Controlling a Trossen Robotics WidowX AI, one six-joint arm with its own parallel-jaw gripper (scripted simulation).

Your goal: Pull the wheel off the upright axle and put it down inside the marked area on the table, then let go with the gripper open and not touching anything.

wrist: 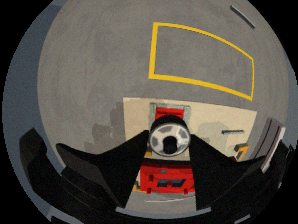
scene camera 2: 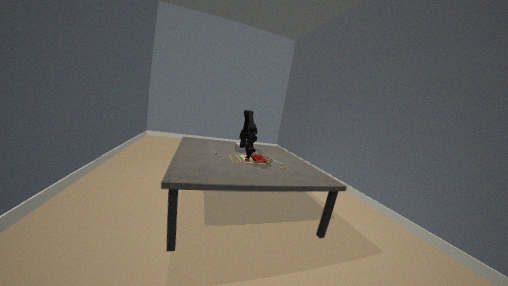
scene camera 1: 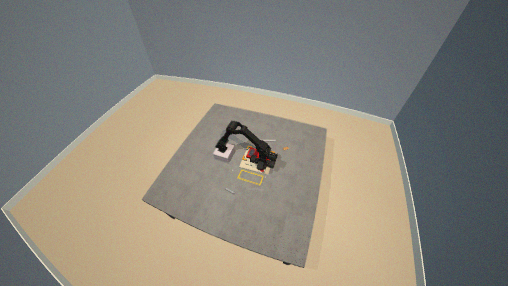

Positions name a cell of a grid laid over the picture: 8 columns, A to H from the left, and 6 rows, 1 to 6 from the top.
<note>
My gripper (wrist: E4) carries a wheel (wrist: E4). I also see a red block (wrist: E5) and a cream base plate (wrist: G4).
Scene camera 1 misses the wheel, which is hidden by my gripper.
</note>
